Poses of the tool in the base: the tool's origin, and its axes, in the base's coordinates. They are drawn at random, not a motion.
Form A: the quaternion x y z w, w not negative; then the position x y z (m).
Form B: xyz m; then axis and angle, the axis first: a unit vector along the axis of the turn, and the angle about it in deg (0 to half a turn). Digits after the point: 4 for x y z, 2 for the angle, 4 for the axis.
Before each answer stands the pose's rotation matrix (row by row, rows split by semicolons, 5 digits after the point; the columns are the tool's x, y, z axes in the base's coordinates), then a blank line. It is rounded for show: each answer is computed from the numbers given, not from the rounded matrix.
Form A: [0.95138, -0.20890, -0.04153, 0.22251, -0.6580, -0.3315, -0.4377]
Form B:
0.90927 -0.37901 -0.17199; -0.41597 -0.81370 -0.40603; 0.01394 0.44073 -0.89753

[-0.6580, -0.3315, -0.4377, 0.9758, -0.2143, -0.0426, 154.29]
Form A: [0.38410, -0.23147, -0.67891, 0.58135, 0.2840, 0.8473, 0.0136]
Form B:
-0.02900 0.61155 -0.79067; -0.96719 -0.21691 -0.13230; -0.25241 0.76089 0.59778

[0.2840, 0.8473, 0.0136, 0.4721, -0.2845, -0.8344, 108.91]
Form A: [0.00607, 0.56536, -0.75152, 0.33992, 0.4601, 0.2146, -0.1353]
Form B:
-0.76883 0.51778 0.37523; -0.50405 -0.12964 -0.85389; -0.39348 -0.84563 0.36066

[0.4601, 0.2146, -0.1353, 0.0065, 0.6012, -0.7991, 140.26]
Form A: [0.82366, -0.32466, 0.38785, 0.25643, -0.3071, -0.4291, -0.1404]
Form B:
0.48834 -0.73373 0.47241; -0.33590 -0.65768 -0.67426; 0.80542 0.17058 -0.56763

[-0.3071, -0.4291, -0.1404, 0.8522, -0.3359, 0.4013, 150.28]
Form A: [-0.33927, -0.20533, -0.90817, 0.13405, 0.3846, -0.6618, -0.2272]
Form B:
-0.73385 0.38280 0.56118; -0.10416 -0.87974 0.46390; 0.67127 0.28199 0.68547

[0.3846, -0.6618, -0.2272, -0.3424, -0.2072, -0.9164, 164.59]
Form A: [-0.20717, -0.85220, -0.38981, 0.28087, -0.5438, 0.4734, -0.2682]
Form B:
-0.75639 0.57207 -0.31720; 0.13413 0.61026 0.78076; 0.64023 0.54801 -0.53832

[-0.5438, 0.4734, -0.2682, -0.2159, -0.8879, -0.4062, 147.38]
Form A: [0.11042, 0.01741, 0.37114, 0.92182, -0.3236, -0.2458, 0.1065]
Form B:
0.72390 -0.68041 0.11406; 0.68810 0.70012 -0.19065; 0.04987 0.21650 0.97501

[-0.3236, -0.2458, 0.1065, 0.2849, 0.0449, 0.9575, 45.61]
